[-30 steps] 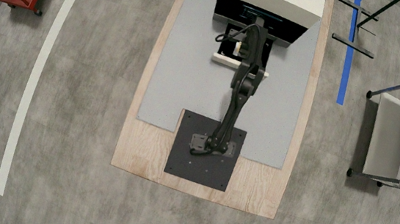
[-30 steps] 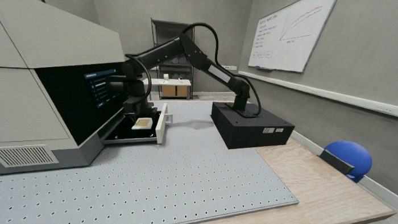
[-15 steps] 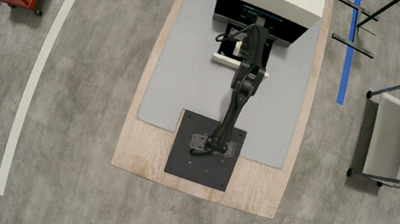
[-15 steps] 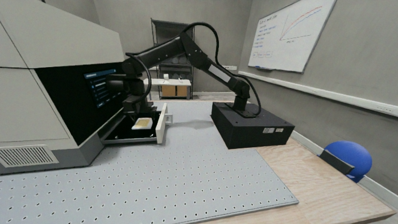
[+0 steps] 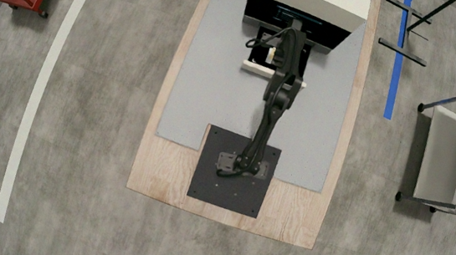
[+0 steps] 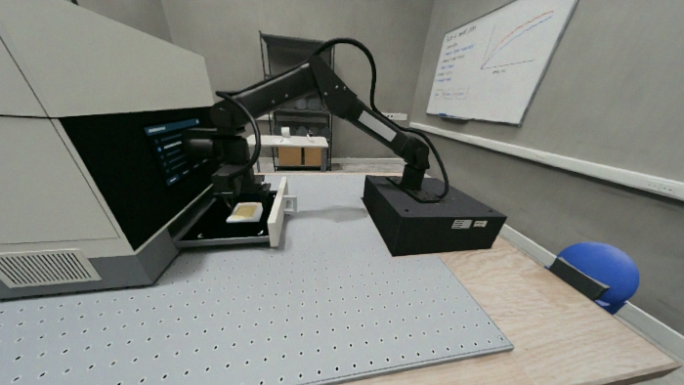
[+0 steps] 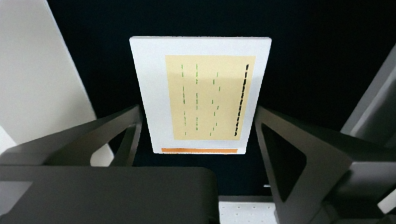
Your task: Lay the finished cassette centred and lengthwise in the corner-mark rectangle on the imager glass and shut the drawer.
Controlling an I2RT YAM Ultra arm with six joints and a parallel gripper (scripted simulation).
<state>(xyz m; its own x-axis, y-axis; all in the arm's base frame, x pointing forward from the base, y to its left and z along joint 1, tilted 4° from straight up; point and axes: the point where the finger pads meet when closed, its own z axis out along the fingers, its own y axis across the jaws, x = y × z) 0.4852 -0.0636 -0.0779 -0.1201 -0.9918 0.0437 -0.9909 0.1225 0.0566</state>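
Right now the finished cassette is 10 mm below my hand. Round my hand: drawer: 20 mm ahead, 10 mm above.
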